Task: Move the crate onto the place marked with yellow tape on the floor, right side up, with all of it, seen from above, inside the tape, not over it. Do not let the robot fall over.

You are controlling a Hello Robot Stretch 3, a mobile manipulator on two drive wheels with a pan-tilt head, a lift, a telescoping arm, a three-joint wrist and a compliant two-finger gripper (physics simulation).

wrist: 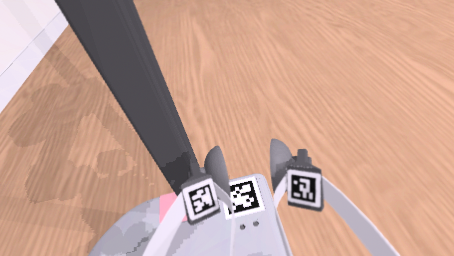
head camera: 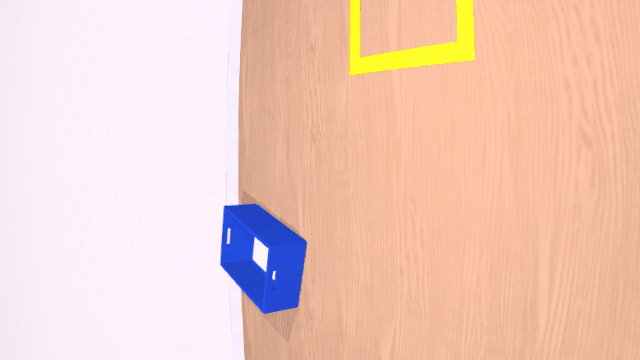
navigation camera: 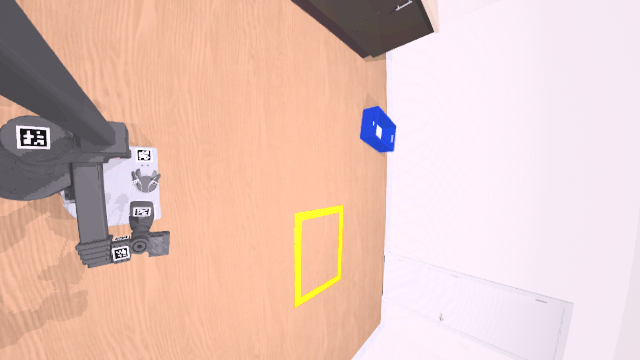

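Seen in the pictures: gripper, between the fingertips: (navigation camera: 146,170); robot's base, origin of its link: (navigation camera: 146,182).
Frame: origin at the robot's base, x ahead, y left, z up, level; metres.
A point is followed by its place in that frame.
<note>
The blue crate (head camera: 287,275) {y 0.628, x 2.063, z 0.101 m} (navigation camera: 369,131) {y 0.518, x 2.035, z 0.138 m} stands on the floor close to the white wall, open side up, turned at an angle to it. A white patch shows inside it, and slots show in its walls. The yellow tape outline (head camera: 410,57) {y -0.380, x 1.286, z 0.001 m} (navigation camera: 298,260) {y -0.773, x 0.999, z 0.001 m} lies flat on the floor, apart from the crate and farther along the same wall; its upper part is cut off in the head view. My gripper (navigation camera: 146,173) {y 0.062, x 0.007, z 0.349 m} (wrist: 247,161) {y 0.062, x 0.007, z 0.349 m} is open, its fingers apart with no object between them. It is above my own base, well away from the crate and the tape.
A dark cabinet (navigation camera: 370,25) {y 1.490, x 1.632, z 0.396 m} stands against the wall (navigation camera: 500,175) {y -0.027, x 2.878, z 1.419 m}, near the crate. A white door (navigation camera: 480,305) {y -1.683, x 2.828, z 1.337 m} is in the wall beyond the tape. My base (navigation camera: 117,200) {y -0.062, x -0.102, z 0.160 m} is on the wooden floor, and my dark mast (navigation camera: 45,75) {y 0.125, x -0.048, z 1.029 m} (wrist: 120,65) rises beside the gripper.
</note>
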